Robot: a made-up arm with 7 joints. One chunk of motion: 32 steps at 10 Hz.
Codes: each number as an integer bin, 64 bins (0 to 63) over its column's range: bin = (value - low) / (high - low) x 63, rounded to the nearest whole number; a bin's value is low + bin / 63 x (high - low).
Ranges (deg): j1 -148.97..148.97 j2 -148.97..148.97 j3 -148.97..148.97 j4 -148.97..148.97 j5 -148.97..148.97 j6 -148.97..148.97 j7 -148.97..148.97
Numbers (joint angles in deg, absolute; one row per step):
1: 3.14 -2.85 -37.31 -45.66 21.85 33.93 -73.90
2: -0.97 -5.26 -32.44 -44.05 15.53 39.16 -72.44
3: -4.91 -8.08 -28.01 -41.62 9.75 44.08 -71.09
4: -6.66 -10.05 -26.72 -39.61 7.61 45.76 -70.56
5: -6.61 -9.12 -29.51 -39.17 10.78 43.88 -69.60
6: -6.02 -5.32 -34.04 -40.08 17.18 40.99 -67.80
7: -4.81 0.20 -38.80 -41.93 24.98 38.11 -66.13
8: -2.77 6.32 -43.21 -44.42 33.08 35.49 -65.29
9: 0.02 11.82 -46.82 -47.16 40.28 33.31 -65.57
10: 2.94 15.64 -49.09 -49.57 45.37 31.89 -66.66
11: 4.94 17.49 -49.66 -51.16 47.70 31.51 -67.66
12: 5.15 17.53 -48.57 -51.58 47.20 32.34 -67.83
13: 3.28 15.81 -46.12 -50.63 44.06 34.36 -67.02
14: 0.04 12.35 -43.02 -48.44 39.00 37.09 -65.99
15: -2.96 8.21 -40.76 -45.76 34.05 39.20 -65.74
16: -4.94 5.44 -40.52 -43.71 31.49 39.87 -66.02
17: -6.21 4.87 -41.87 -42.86 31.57 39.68 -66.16
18: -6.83 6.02 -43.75 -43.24 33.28 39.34 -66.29
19: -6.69 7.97 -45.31 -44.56 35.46 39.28 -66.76
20: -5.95 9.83 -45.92 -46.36 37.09 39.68 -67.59
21: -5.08 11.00 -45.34 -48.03 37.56 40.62 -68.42
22: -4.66 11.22 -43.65 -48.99 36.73 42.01 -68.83
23: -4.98 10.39 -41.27 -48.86 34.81 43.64 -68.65
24: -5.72 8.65 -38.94 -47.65 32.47 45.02 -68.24
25: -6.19 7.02 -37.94 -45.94 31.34 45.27 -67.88
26: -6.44 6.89 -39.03 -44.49 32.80 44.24 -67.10
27: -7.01 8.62 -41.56 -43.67 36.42 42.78 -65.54
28: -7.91 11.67 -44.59 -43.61 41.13 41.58 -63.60
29: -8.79 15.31 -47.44 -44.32 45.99 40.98 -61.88
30: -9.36 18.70 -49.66 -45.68 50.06 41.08 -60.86
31: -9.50 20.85 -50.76 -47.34 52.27 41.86 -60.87
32: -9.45 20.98 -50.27 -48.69 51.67 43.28 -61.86
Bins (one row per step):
1: 32 31 24 22 36 39 16
2: 31 30 25 22 35 40 16
3: 30 30 26 23 34 41 16
4: 30 29 26 23 33 41 17
5: 30 30 25 23 34 41 17
6: 30 30 24 23 35 40 17
7: 30 32 23 23 37 40 18
8: 31 33 22 22 38 39 18
9: 32 34 22 22 40 39 18
10: 32 35 21 21 41 38 17
11: 33 35 21 21 42 38 17
12: 33 35 21 21 41 38 17
13: 32 35 22 21 41 39 17
14: 32 34 22 21 40 39 18
15: 31 33 23 22 39 40 18
16: 30 33 23 22 38 40 18
17: 30 33 23 22 38 40 18
18: 30 33 22 22 39 40 17
19: 30 33 22 22 39 40 17
20: 30 34 22 22 39 40 17
21: 30 34 22 21 39 40 17
22: 31 34 22 21 39 40 17
23: 30 34 23 21 39 41 17
24: 30 33 23 21 38 41 17
25: 30 33 23 22 38 41 17
26: 30 33 23 22 38 41 17
27: 30 33 23 22 39 41 18
28: 30 34 22 22 40 40 18
29: 30 35 21 22 41 40 18
30: 30 35 21 22 42 40 19
31: 29 36 21 21 43 40 19
32: 30 36 21 21 42 41 18

